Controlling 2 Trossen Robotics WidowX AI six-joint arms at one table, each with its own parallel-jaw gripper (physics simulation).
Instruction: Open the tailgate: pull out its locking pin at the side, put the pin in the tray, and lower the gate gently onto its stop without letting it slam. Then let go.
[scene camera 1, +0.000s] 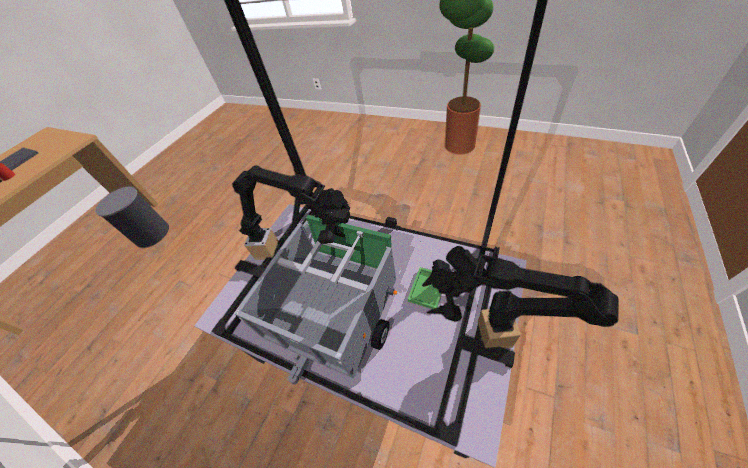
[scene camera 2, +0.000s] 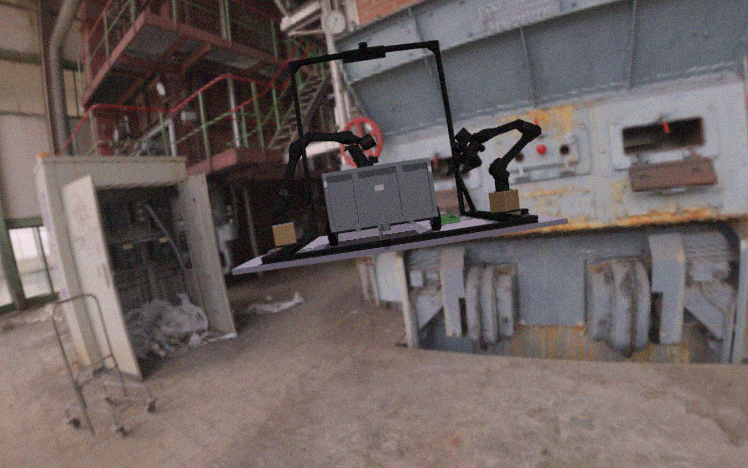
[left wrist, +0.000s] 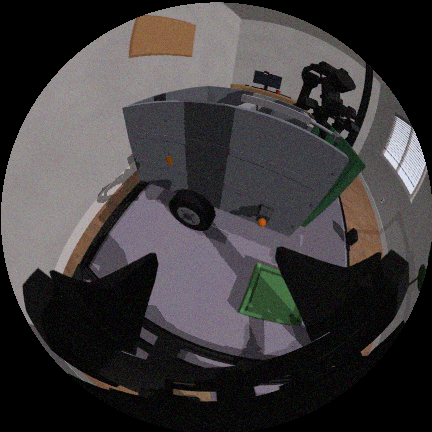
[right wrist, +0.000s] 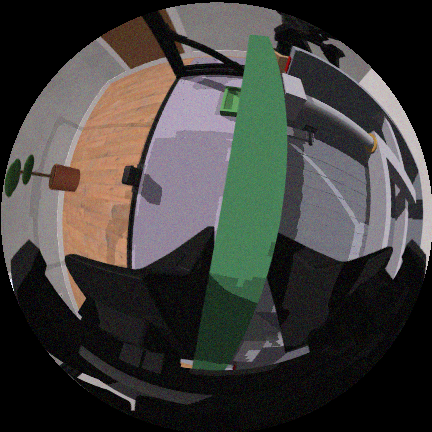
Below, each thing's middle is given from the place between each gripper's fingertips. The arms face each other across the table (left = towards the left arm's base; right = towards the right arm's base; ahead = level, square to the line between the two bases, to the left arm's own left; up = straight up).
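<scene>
Green tray (scene camera 1: 428, 296): 15 cm behind my left hand, 4 cm to the right of it, 21 cm below it. Green tray again: 1 cm behind my right hand, 32 cm to the left of it, 23 cm below it.
</scene>
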